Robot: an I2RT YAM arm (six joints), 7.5 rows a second.
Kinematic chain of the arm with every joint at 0, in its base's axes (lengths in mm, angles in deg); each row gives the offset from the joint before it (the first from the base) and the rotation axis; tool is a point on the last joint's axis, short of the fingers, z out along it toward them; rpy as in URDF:
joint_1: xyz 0 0 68 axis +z
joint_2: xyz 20 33.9 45.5 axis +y
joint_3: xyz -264 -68.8 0 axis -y
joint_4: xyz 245 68.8 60 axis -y
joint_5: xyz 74 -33.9 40.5 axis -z
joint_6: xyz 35.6 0 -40.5 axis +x
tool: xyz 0 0 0 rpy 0 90 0
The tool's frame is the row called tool.
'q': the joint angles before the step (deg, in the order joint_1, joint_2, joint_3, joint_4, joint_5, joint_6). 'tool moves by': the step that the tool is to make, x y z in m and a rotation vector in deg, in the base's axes. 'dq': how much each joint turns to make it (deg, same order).
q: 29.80, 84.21, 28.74, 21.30, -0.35, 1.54
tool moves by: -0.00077, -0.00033, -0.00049, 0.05, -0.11, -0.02
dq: 0.03, -0.08, -0.28, 0.32, 0.04, 0.02
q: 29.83, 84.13, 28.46, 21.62, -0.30, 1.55
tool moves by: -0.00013, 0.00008, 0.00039, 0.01, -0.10, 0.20
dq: 0.01, -0.09, -0.01, 0.00, -0.13, -0.14
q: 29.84, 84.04, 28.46, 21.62, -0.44, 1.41
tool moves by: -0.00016, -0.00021, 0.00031, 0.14, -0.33, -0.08
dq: -0.01, -0.09, -0.16, 0.42, 0.08, 0.00
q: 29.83, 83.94, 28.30, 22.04, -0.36, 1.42
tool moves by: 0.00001, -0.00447, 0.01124, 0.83, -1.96, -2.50
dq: -0.60, -2.72, 0.11, -0.72, 1.74, 0.82
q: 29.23, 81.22, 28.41, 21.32, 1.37, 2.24
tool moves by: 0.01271, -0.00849, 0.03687, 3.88, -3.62, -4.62
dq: -2.72, -4.33, 4.62, -4.01, 0.82, 2.44
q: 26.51, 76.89, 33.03, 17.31, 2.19, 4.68
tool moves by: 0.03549, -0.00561, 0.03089, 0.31, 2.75, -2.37
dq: -4.17, 3.69, 11.69, -10.39, -2.25, 0.42
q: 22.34, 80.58, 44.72, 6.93, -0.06, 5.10
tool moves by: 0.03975, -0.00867, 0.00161, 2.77, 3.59, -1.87
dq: -4.31, 7.81, 8.29, -2.82, -4.04, 2.10
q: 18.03, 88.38, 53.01, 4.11, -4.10, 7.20
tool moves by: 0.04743, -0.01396, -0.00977, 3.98, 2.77, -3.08
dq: -4.53, 9.84, 8.55, 0.03, -3.65, 3.14
